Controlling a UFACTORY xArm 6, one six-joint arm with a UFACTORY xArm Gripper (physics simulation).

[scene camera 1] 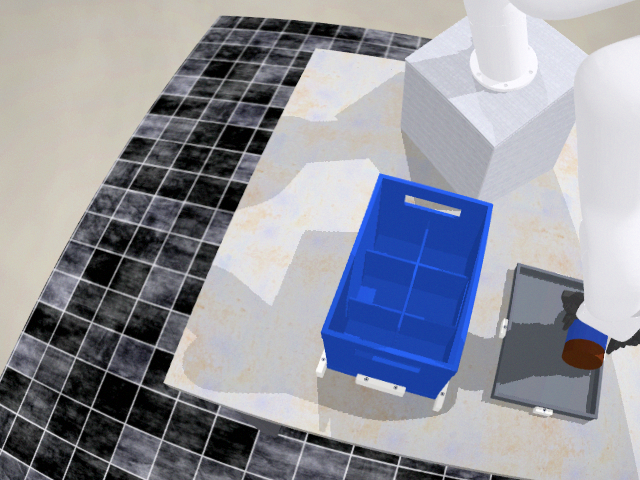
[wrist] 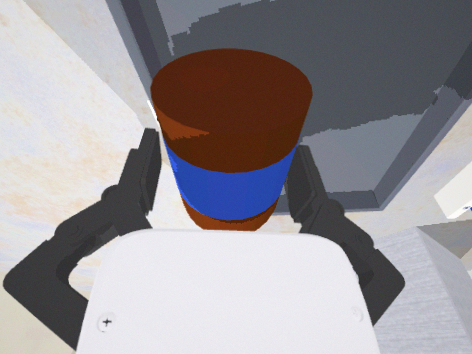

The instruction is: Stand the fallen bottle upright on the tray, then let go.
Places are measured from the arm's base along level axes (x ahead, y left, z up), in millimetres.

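Pixels of known places: gripper, fingertip midpoint: [scene camera 1: 588, 335] [wrist: 227, 152]; arm's base, link origin: [scene camera 1: 503, 64].
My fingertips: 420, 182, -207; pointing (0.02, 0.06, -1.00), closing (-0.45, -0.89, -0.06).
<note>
For each thing: its middle in the pictures, then the offset to it from my fingertips, as dx, dy, dz. "spot": a spot on its surface instead.
- brown bottle with a blue band, body centre: [wrist: 230, 181] [scene camera 1: 590, 320] -26, +6, +4
- shallow grey tray, surface spot: [wrist: 360, 162] spot: -76, -101, -33
- tall blue crate with dividers, body centre: [scene camera 1: 410, 289] -36, -330, +49
A brown bottle with a blue band [scene camera 1: 583, 353] [wrist: 231, 192] lies over the right side of the shallow grey tray [scene camera 1: 545, 295] [wrist: 360, 162], its flat base facing away from my palm. Its neck is hidden behind the white gripper body in the wrist view. My gripper [scene camera 1: 595, 326] [wrist: 227, 152] is open, with one black finger on each side of the bottle at the blue band. In the wrist view a narrow gap shows at the left finger; the right finger is very near the bottle or overlaps its edge.
A tall blue crate with dividers [scene camera 1: 393, 338] stands left of the tray in the scene view. The grey robot pedestal [scene camera 1: 444, 124] [wrist: 425, 295] stands behind them. White brackets [scene camera 1: 379, 384] [scene camera 1: 542, 411] sit beside the crate and tray. The arm covers the tray's back right corner.
</note>
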